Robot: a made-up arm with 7 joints. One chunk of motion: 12 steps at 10 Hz.
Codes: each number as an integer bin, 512 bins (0 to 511) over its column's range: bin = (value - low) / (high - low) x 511, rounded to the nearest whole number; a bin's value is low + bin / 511 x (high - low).
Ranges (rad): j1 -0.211..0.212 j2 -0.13..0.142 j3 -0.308..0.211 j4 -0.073..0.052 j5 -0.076..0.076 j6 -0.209..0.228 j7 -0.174..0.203
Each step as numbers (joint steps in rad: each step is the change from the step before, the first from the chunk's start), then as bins.
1 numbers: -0.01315 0.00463 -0.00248 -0.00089 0.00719 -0.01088 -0.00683
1 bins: 239 253 301 295 280 232 227
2 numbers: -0.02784 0.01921 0.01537 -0.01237 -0.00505 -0.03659 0.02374
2 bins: 221 280 318 248 239 202 268
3 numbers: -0.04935 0.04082 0.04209 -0.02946 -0.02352 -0.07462 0.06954
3 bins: 195 321 345 178 176 157 330
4 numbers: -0.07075 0.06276 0.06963 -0.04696 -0.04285 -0.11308 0.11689
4 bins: 169 362 372 106 111 112 394
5 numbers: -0.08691 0.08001 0.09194 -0.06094 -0.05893 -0.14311 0.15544
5 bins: 150 395 394 49 57 77 447
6 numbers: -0.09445 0.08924 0.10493 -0.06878 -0.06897 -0.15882 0.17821
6 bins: 141 412 407 17 24 59 477
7 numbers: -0.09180 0.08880 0.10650 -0.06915 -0.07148 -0.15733 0.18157
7 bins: 144 411 408 16 15 60 482
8 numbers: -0.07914 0.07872 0.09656 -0.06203 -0.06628 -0.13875 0.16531
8 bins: 159 392 398 45 33 82 460
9 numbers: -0.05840 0.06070 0.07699 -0.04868 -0.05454 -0.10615 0.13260
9 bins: 184 358 379 99 72 120 416
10 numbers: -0.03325 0.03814 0.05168 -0.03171 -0.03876 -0.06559 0.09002
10 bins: 215 316 354 169 125 168 358
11 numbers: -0.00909 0.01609 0.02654 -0.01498 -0.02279 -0.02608 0.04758
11 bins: 244 274 329 237 179 214 300
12 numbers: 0.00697 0.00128 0.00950 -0.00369 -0.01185 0.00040 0.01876
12 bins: 263 247 313 283 216 245 261
